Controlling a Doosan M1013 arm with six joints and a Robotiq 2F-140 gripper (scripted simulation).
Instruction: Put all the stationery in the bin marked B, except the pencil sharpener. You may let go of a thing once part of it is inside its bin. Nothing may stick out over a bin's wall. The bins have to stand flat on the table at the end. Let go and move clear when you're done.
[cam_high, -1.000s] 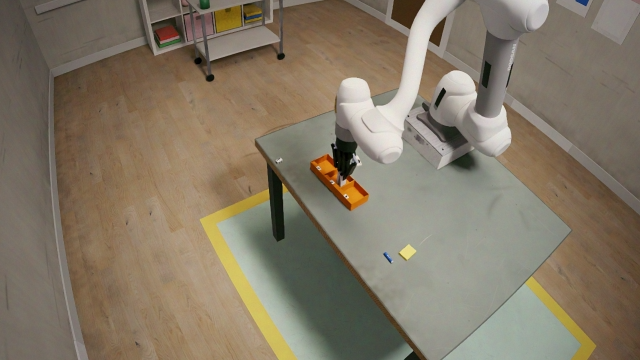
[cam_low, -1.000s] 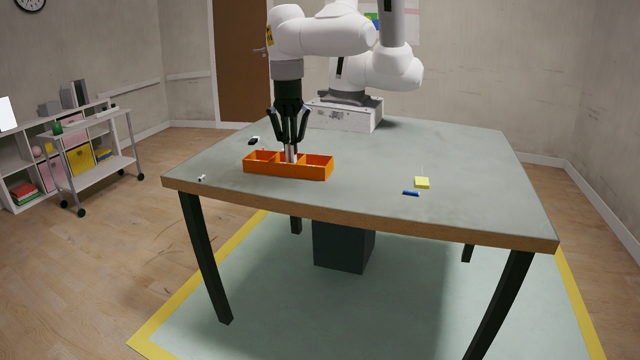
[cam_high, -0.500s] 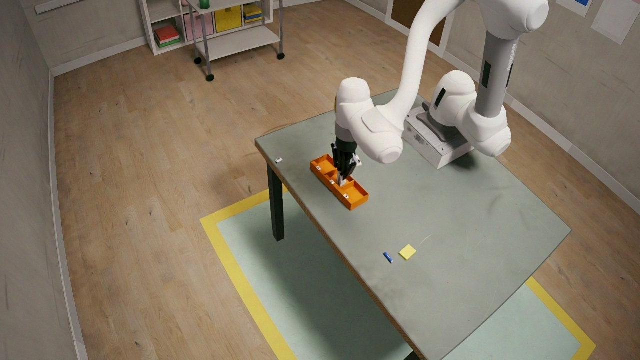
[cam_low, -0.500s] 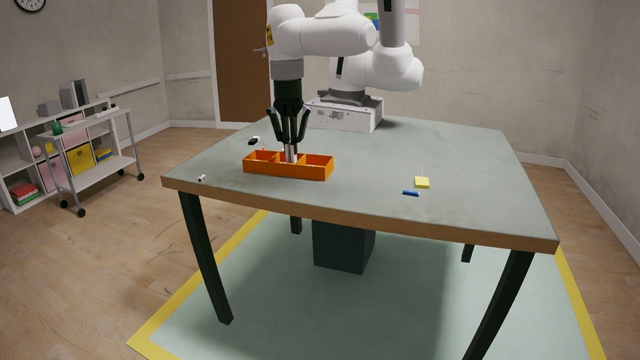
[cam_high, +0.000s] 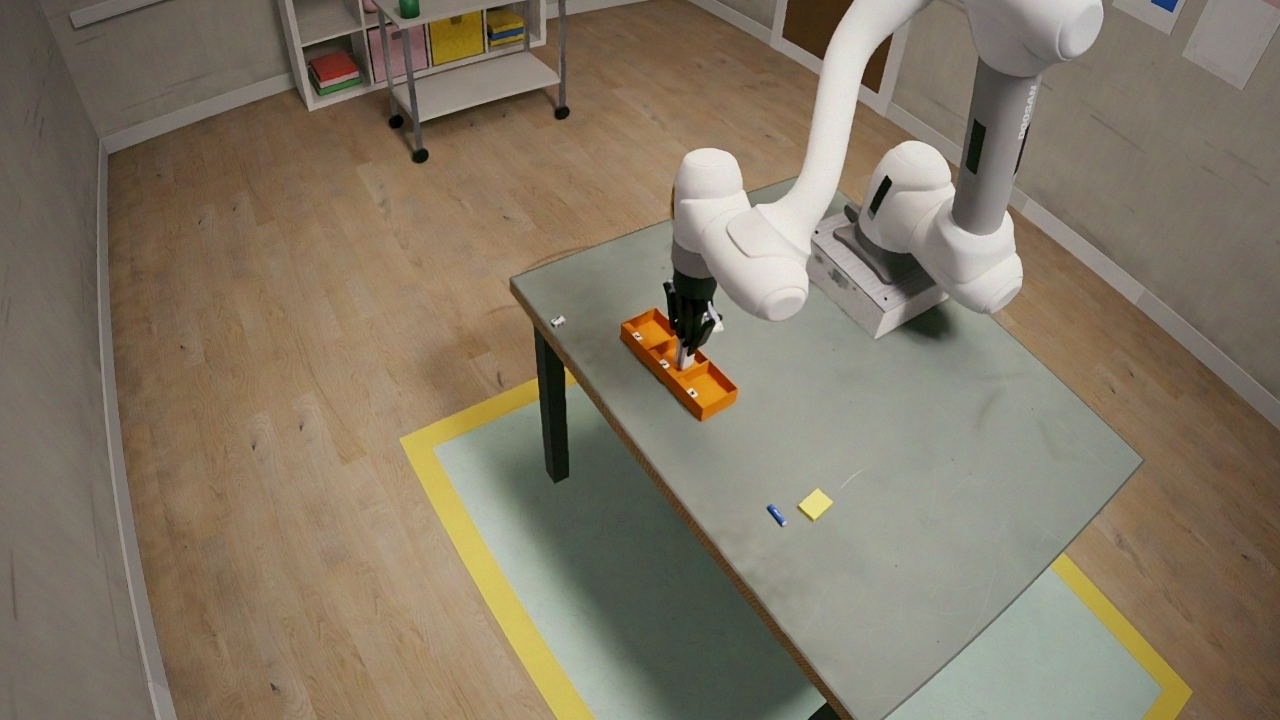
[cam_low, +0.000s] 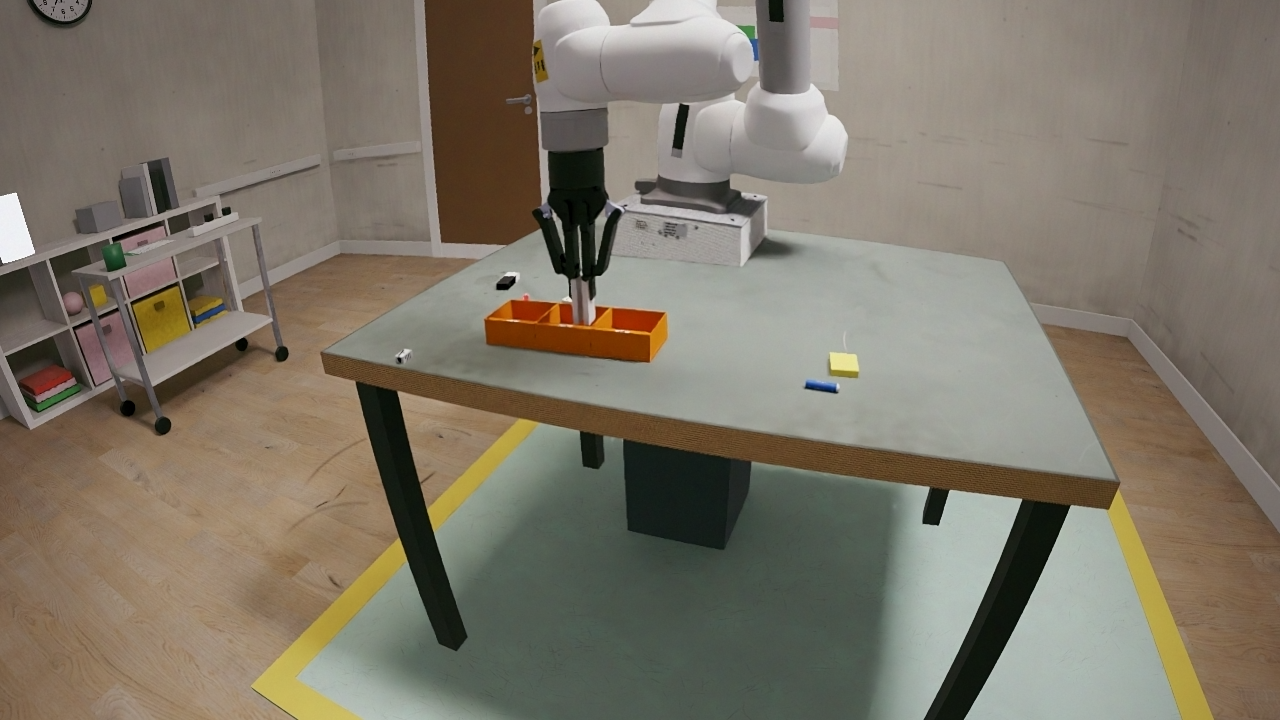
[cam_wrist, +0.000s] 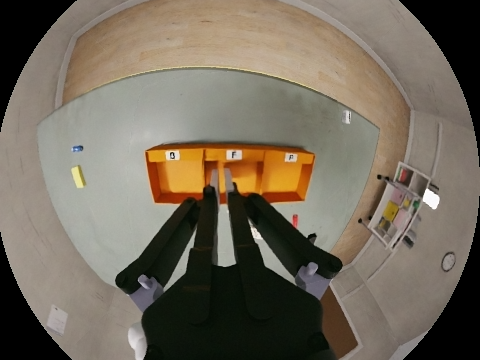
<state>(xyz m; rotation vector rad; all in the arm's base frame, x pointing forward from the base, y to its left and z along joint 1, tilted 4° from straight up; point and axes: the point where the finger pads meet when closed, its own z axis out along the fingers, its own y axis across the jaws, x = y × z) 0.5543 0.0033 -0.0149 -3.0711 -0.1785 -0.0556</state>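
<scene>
Right now my hand is 4 cm above the orange bin and 2 cm to the left of it. Also, from my hand: white pencil sharpener (24 cm to the right, 14 cm ahead, 6 cm below); then red piece (17 cm to the right, 11 cm behind, 6 cm below); then flat white piece (14 cm behind, 8 cm to the right, 6 cm below).
</scene>
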